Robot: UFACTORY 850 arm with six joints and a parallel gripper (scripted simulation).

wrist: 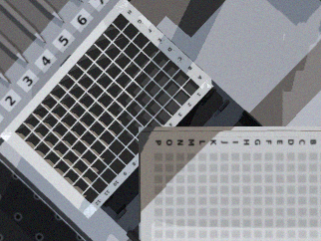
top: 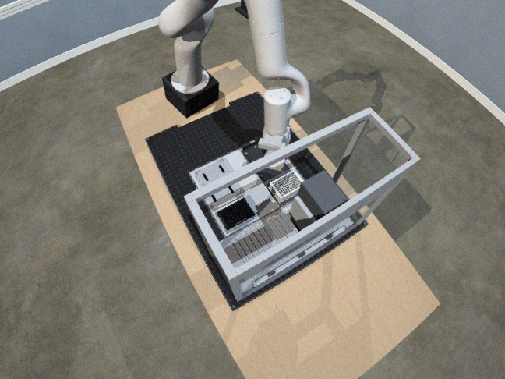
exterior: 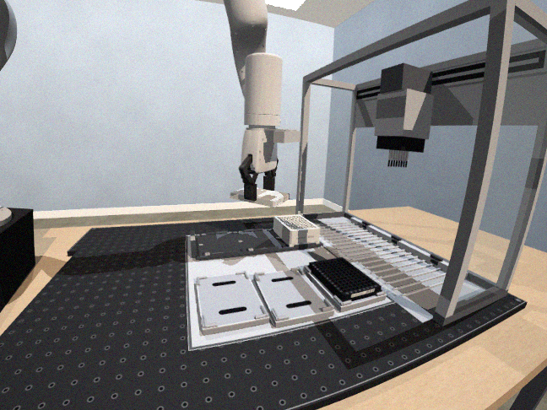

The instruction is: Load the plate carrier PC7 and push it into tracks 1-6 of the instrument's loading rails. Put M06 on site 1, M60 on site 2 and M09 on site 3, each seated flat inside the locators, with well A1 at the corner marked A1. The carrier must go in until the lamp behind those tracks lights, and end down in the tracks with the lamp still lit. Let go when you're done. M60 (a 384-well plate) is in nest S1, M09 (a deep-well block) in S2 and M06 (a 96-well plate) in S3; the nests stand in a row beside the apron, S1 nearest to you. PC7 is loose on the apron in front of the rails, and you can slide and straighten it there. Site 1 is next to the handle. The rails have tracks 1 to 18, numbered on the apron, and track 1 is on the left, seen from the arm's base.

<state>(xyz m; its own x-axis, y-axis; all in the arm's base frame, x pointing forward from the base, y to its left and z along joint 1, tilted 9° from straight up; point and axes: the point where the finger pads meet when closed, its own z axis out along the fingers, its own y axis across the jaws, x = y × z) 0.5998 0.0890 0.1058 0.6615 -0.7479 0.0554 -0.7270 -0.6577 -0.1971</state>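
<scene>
The dark carrier PC7 lies 10 mm behind my hand and 120 mm below it. From my hand the other things lie so: frame post: 200 mm ahead, 170 mm to the left, 110 mm above; white 96-well plate: 100 mm ahead, 110 mm below; nest S2: 20 mm behind, 240 mm to the right, 130 mm below.
</scene>
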